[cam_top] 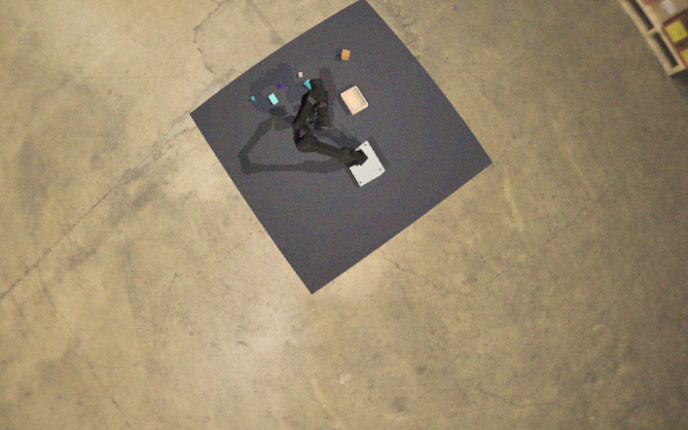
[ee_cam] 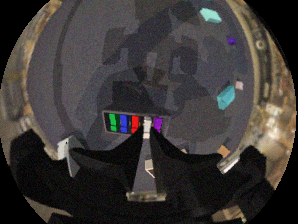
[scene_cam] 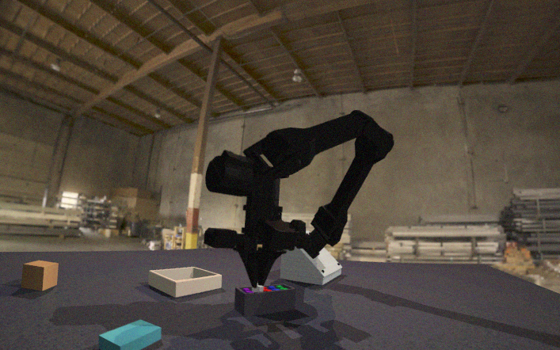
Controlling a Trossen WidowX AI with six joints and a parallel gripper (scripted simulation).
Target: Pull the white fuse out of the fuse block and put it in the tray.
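My gripper tip is now 190 mm to the left of the beige tray, 40 mm above it and 20 mm past it. Also, from my gripper tip: white fuse: 10 mm below.
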